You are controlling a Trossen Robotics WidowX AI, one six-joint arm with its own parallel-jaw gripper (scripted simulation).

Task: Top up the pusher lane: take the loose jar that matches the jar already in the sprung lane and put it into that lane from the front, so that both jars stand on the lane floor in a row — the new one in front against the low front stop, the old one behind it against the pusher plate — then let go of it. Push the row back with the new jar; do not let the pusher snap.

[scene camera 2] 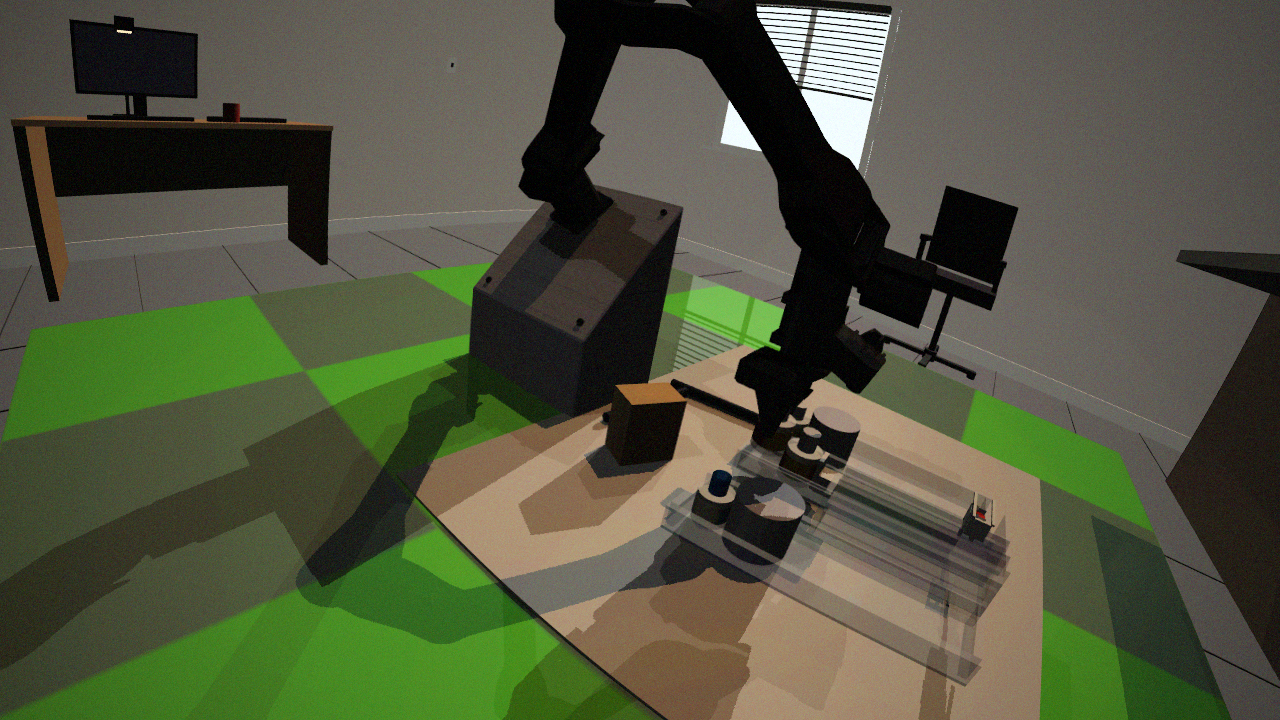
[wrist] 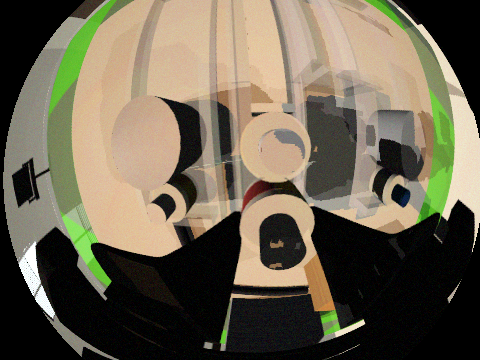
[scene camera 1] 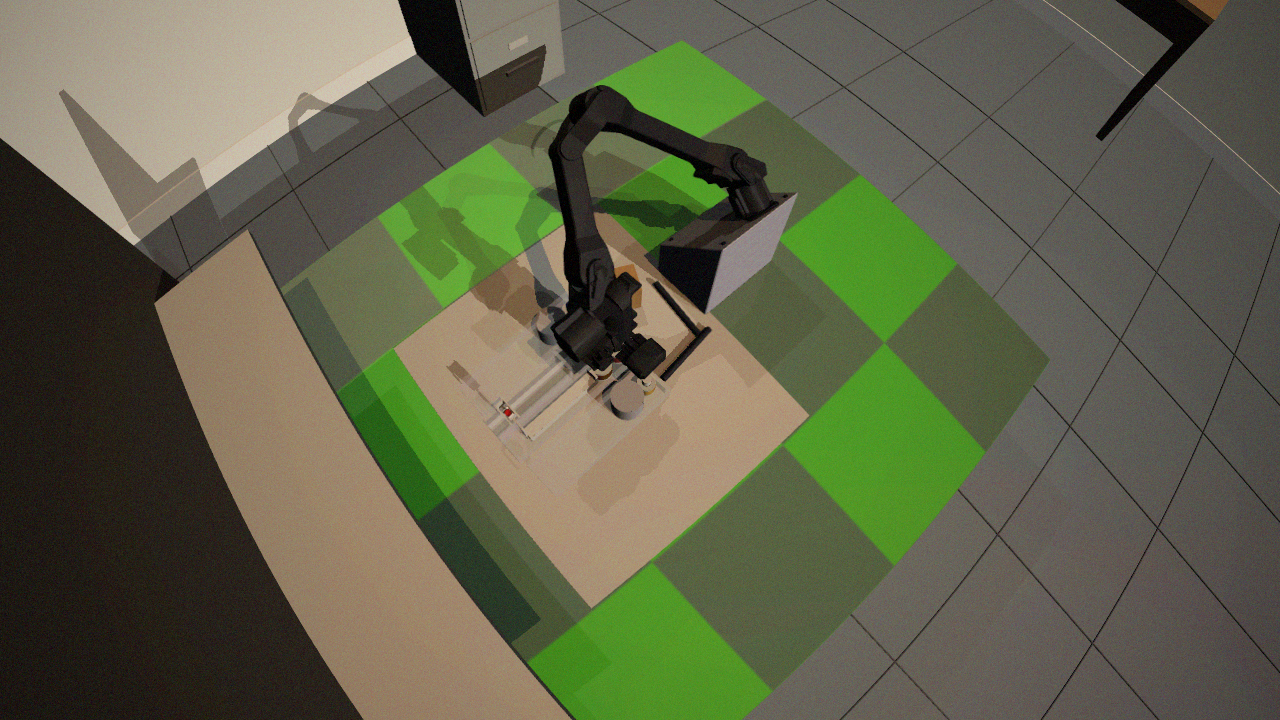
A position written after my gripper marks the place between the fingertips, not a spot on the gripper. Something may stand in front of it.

Observation:
I see my gripper (scene camera 2: 774, 429), a black rod (scene camera 2: 694, 392) and a brown box (scene camera 2: 645, 420).
The brown box also shows in the wrist view (wrist: 321, 296). My gripper also shows in the wrist view (wrist: 275, 216) and in scene camera 1 (scene camera 1: 617, 349).

